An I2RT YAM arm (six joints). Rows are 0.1 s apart.
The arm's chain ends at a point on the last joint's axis. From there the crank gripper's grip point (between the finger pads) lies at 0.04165 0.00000 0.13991 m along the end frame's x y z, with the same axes.
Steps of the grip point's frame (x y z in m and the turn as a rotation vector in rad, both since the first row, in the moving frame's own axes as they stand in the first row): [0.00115 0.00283 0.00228 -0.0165 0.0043 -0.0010]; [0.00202 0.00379 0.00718 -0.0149 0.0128 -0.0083]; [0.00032 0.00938 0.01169 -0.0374 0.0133 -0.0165]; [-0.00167 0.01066 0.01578 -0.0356 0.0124 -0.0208]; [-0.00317 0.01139 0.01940 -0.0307 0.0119 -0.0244]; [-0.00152 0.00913 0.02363 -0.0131 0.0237 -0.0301]
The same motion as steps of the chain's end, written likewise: [0.00055 0.00057 0.00248 -0.0165 0.0043 -0.0010]; [0.00023 0.00206 0.00774 -0.0149 0.0128 -0.0083]; [-0.00157 0.00486 0.01234 -0.0374 0.0133 -0.0165]; [-0.00344 0.00657 0.01638 -0.0356 0.0124 -0.0208]; [-0.00487 0.00814 0.01996 -0.0307 0.0119 -0.0244]; [-0.00483 0.00861 0.02466 -0.0131 0.0237 -0.0301]
